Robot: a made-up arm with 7 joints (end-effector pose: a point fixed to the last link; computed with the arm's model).
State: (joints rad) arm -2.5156 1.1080 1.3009 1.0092 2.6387 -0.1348 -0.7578
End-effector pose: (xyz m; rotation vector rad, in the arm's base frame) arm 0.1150 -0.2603 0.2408 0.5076 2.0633 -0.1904
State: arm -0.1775 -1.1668 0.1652 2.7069 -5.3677 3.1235 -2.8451
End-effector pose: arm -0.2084 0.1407 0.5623 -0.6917 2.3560 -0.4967
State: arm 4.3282 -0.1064 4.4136 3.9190 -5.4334 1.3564 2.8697
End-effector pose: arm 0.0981 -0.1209 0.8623 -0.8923 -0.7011 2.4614
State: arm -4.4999 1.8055 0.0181 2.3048 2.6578 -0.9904 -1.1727
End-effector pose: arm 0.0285 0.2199 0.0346 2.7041 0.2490 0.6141
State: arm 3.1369 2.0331 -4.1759 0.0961 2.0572 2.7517 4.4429
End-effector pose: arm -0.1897 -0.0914 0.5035 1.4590 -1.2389 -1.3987
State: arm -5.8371 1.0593 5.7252 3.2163 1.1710 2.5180 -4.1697
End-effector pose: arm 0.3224 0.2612 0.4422 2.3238 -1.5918 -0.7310
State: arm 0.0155 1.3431 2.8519 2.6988 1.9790 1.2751 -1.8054
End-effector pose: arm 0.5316 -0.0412 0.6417 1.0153 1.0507 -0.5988
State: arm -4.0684 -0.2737 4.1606 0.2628 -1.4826 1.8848 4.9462
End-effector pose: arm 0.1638 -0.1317 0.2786 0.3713 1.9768 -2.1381
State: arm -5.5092 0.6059 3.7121 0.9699 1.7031 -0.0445 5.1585
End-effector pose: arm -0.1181 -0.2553 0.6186 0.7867 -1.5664 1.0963
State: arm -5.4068 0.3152 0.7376 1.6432 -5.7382 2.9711 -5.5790
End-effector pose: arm -0.0408 0.1929 0.5056 1.2102 1.1837 -1.3052
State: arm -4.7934 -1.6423 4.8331 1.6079 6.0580 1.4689 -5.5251
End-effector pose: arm 0.3753 -0.1963 0.3735 -1.5536 0.7232 0.2813
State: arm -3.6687 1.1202 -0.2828 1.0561 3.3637 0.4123 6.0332
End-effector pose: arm -0.1253 0.1878 0.0468 -2.5749 0.7641 0.2992
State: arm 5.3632 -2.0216 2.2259 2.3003 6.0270 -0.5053 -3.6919
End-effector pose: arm -0.2123 0.4099 0.0219 -2.2041 -0.7237 0.0649
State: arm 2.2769 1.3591 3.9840 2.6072 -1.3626 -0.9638 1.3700
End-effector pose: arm -0.1542 0.4529 0.3936 -0.5425 2.3021 1.5352
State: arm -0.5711 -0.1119 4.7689 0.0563 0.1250 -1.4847 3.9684
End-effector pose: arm -0.1508 -0.2041 0.4807 1.6975 -0.0086 -0.9635
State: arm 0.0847 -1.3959 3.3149 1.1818 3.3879 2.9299 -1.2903
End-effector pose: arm -0.3784 -0.0382 0.2093 -0.5050 -0.1789 1.7147
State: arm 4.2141 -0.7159 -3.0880 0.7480 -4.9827 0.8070 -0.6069
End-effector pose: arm 0.0788 0.2325 0.1191 -2.5315 -0.5613 1.0357
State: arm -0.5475 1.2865 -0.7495 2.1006 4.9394 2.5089 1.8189
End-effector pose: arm 0.1381 -0.3765 0.4232 -0.3934 -0.7360 -0.1231
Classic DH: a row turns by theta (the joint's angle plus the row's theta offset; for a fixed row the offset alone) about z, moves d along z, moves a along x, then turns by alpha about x. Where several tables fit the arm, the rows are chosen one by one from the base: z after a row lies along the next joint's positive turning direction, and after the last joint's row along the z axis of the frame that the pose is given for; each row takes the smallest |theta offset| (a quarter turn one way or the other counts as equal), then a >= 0, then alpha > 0; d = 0 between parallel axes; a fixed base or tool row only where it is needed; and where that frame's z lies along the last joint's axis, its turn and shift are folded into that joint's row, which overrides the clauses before.
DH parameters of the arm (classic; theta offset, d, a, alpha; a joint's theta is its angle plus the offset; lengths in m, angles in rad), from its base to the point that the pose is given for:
joint 1: 0 0.3657 0 -1.5708
joint 2: 0 0 0 1.5708
joint 3: 0 0.224 0.0563 1.5708
joint 4: 0 0 0.048 1.5708
joint 5: 0 0.2122 0 1.5708
joint 6: 0 0 0.1054 -1.5708
joint 7: 0 0.1345 0 0

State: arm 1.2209 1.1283 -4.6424 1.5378 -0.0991 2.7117 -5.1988
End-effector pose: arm -0.1396 0.1639 0.4138 0.6081 1.7575 -0.4687
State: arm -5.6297 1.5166 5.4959 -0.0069 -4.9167 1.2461 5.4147
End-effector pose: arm -0.1025 -0.0707 0.2352 1.9987 -1.7232 -1.4342
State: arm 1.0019 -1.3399 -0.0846 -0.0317 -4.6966 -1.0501 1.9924
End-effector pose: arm 0.1404 -0.1082 0.4526 0.2833 1.7650 0.1160
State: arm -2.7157 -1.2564 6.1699 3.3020 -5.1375 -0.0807 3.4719
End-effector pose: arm 0.4596 0.3123 0.4349 -1.4008 0.6596 -1.0544
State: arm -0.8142 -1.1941 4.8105 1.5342 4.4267 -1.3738 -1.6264
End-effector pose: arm -0.2297 -0.0135 0.6010 0.3420 0.6026 -0.8597
